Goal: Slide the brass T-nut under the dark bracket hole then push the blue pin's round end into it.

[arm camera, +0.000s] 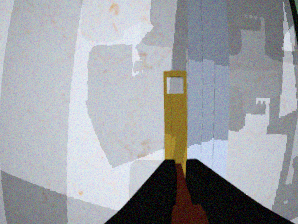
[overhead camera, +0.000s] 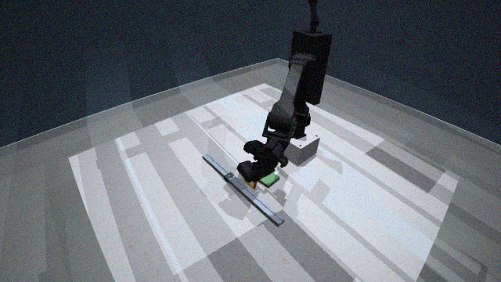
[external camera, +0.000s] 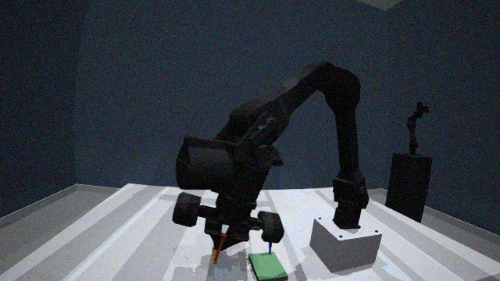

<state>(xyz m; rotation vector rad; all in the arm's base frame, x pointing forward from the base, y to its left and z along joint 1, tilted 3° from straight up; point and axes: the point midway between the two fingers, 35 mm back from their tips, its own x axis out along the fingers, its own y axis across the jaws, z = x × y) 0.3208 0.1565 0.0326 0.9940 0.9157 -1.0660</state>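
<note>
Now: the brass T-nut 2 cm to the right of my gripper tip. The rest, counted from my gripper tip: blue pin (14 cm to the right, 12 cm behind, 8 cm below); green tray (11 cm to the right, 11 cm behind, 10 cm below); aluminum rail (13 cm to the right, 10 cm below, 1 cm ahead).
</note>
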